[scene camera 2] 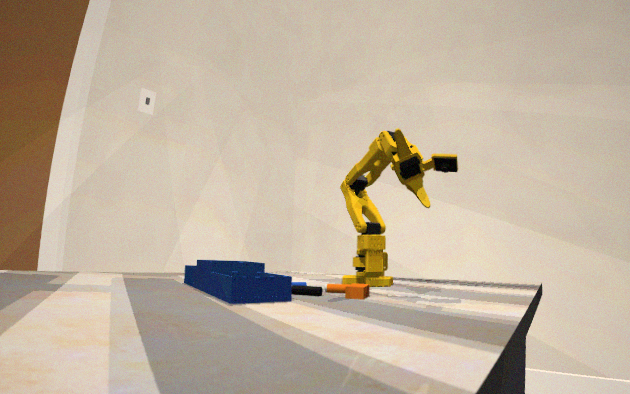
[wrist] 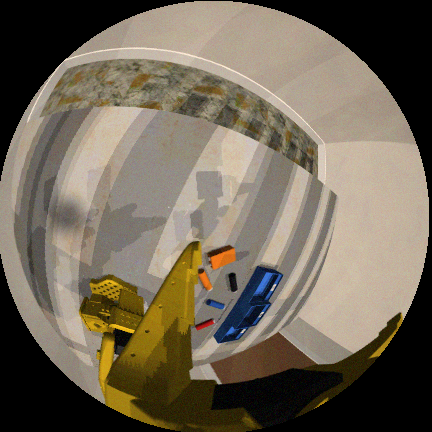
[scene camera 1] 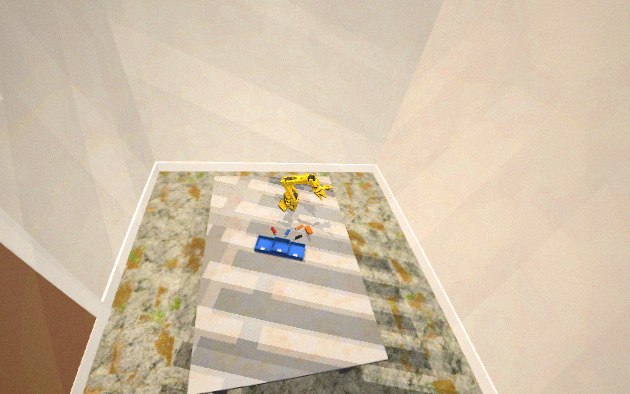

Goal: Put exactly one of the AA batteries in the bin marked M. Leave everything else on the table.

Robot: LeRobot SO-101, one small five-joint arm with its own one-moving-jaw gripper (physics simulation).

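Frame: origin at the arm's base, x ahead, y left, z up, level; centimetres.
Where they show: hand at its tool point: [scene camera 2: 427, 204] [wrist: 200, 249] [scene camera 1: 322, 200]; arm's base at its link origin: [wrist: 125, 298] [scene camera 1: 288, 208].
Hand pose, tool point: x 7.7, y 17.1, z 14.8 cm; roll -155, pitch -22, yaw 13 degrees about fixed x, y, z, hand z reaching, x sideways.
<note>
Each offset is from my tool point to the top centre of the thing. "pt": to the spot under its first point. Level surfaces: height alone.
Small cylinders, battery-like, lie between the arm and the bins: red @[dx +9.2, dy -26.7, dz -13.3 cm] [scene camera 1: 273, 230] [wrist: 204, 324], blue @[dx +11.0, dy -19.8, dz -13.3 cm] [scene camera 1: 287, 232] [scene camera 2: 299, 284] [wrist: 215, 304], orange @[dx +7.4, dy -12.4, dz -13.3 cm] [scene camera 1: 299, 227] [scene camera 2: 336, 288] [wrist: 205, 279] and black @[dx +14.0, dy -14.2, dz -13.3 cm] [scene camera 1: 298, 237] [scene camera 2: 307, 290] [wrist: 232, 282]. Their markings are too small to read. The blue three-compartment bin row @[pt dx +25.3, dy -23.7, dz -14.2 cm] [scene camera 1: 282, 256] [scene camera 2: 260, 289] [wrist: 245, 300] has white labels; I cannot tell which carries M. My gripper [scene camera 1: 327, 193] [scene camera 2: 413, 168] [wrist: 298, 279] is wide open and empty, high above the table, away from the cylinders and bins. The red cylinder does not show in scene camera 2.
An orange block @[dx +9.7, dy -7.5, dz -13.0 cm] [scene camera 1: 309, 230] [scene camera 2: 357, 291] [wrist: 222, 257] lies beside the orange cylinder, on the side away from the red one. The striped table @[dz -14.8 cm] [scene camera 1: 320, 320] [scene camera 2: 300, 360] [wrist: 130, 165] has its right edge beyond the arm's side. Walls stand around the room.
</note>
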